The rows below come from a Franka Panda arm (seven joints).
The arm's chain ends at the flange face. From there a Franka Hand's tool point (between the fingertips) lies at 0.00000 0.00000 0.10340 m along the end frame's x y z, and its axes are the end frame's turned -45 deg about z.
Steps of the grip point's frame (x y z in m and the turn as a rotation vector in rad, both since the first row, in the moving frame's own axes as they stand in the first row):
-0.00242 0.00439 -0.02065 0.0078 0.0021 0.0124
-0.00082 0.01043 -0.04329 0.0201 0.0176 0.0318
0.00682 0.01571 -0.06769 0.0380 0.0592 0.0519
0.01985 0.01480 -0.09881 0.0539 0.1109 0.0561
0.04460 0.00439 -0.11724 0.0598 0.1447 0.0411
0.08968 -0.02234 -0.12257 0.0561 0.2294 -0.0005
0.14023 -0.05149 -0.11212 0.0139 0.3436 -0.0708
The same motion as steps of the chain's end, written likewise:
0.00181 0.00554 -0.02065 0.0070 -0.0040 0.0124
0.00693 0.01071 -0.04325 0.0267 -0.0018 0.0318
0.01420 0.01334 -0.06743 0.0687 0.0150 0.0519
0.02001 0.00832 -0.09803 0.1165 0.0403 0.0561
0.02815 -0.01367 -0.11598 0.1446 0.0600 0.0411
0.03507 -0.05853 -0.11970 0.2019 0.1225 -0.0005
0.04005 -0.10912 -0.10607 0.2528 0.2331 -0.0708

